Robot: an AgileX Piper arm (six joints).
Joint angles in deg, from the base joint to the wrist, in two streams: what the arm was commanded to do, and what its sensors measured. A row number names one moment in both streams.
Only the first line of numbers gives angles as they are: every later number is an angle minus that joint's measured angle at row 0.
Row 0, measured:
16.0 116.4 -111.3 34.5 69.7 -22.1
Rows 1 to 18, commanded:
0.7 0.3 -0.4 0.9 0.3 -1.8
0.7 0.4 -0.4 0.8 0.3 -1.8
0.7 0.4 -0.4 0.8 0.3 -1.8
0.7 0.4 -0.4 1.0 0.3 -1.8
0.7 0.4 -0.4 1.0 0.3 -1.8
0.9 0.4 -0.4 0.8 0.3 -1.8
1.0 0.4 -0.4 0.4 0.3 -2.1
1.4 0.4 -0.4 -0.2 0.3 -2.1
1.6 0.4 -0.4 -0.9 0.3 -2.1
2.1 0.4 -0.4 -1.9 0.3 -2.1
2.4 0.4 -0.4 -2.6 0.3 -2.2
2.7 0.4 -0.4 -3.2 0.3 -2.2
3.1 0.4 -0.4 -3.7 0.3 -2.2
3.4 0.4 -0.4 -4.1 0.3 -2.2
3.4 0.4 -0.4 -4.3 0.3 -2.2
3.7 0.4 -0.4 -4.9 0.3 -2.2
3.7 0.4 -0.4 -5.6 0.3 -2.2
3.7 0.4 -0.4 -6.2 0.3 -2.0
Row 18, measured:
3.3 0.6 0.0 -3.8 0.4 -1.6
